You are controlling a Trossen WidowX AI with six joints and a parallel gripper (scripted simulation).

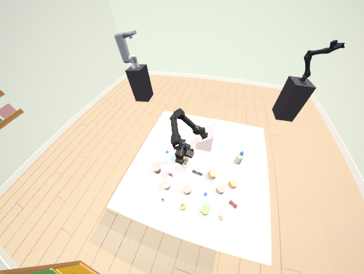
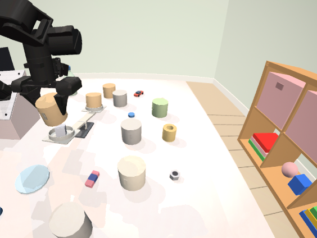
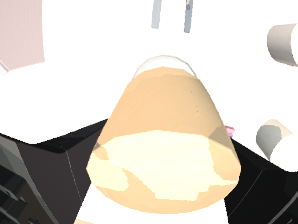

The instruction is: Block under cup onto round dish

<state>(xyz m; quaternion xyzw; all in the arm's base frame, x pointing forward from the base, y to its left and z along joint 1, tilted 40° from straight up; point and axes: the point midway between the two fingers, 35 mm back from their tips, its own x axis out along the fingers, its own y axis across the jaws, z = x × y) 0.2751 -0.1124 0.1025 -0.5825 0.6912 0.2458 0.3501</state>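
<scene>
Now: gripper tip 70 mm above the pale block and 10 mm to the right of it. From my gripper tip the other things lie so: pale blue round dish: 150 mm below, 110 mm to the right, 80 mm behind; then balance: 130 mm to the left, 120 mm below, 30 mm ahead; then pink-blue eraser: 150 mm below, 110 mm to the right, 110 mm ahead.
</scene>
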